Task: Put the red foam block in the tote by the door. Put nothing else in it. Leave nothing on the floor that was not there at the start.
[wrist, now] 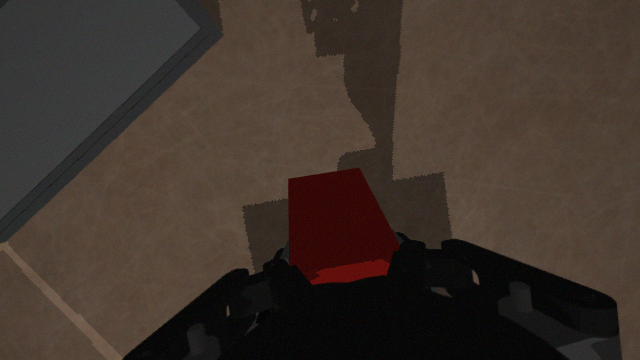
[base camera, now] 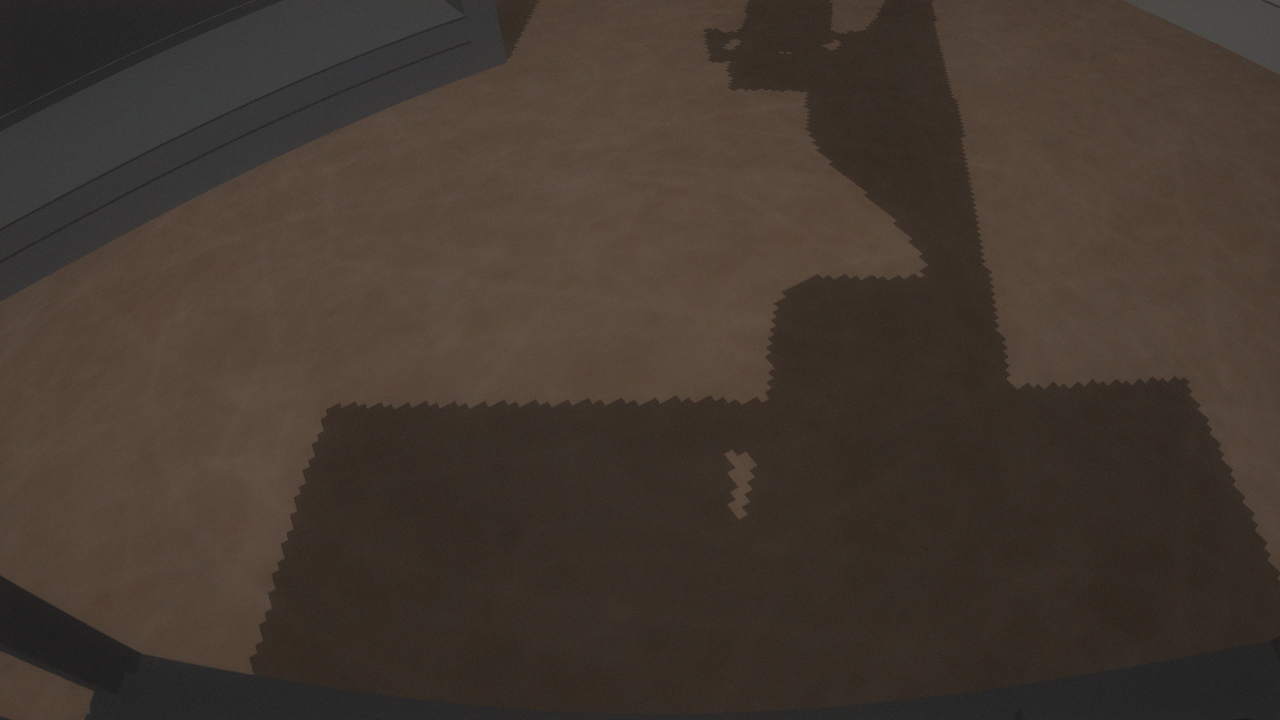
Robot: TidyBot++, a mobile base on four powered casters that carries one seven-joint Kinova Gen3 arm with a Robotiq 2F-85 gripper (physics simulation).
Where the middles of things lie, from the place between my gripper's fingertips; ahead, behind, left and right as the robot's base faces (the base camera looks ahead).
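Labels:
Red foam block [wrist: 338,233] visible; my hand is 1 cm short of it.

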